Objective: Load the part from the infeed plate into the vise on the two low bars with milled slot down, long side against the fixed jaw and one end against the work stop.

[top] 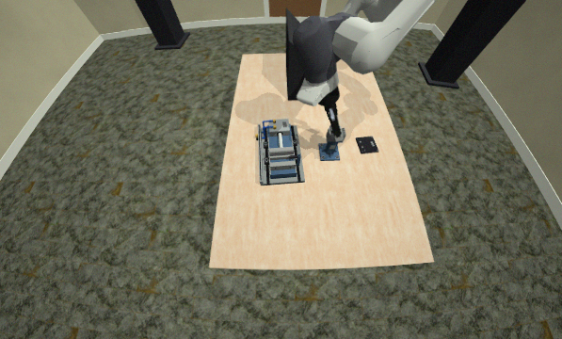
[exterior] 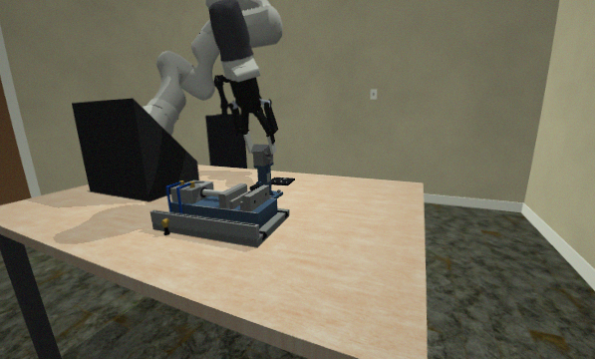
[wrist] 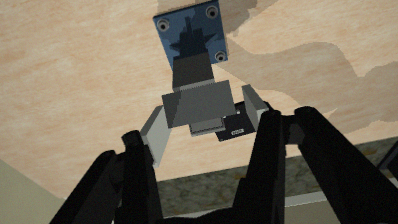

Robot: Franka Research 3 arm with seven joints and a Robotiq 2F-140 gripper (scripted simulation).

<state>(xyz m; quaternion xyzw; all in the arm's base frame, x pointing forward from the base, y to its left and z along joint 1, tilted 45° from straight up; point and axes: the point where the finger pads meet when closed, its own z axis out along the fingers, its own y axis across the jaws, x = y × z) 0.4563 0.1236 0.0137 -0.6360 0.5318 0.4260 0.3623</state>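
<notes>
Right now my hand is 30 mm above the grey part. Also, from my hand: cylinder rod: 220 mm to the right, 100 mm below, 20 mm ahead; then work stop: 160 mm to the right, 90 mm below, 90 mm ahead; then moving jaw: 210 mm to the right, 100 mm below, 70 mm ahead.
</notes>
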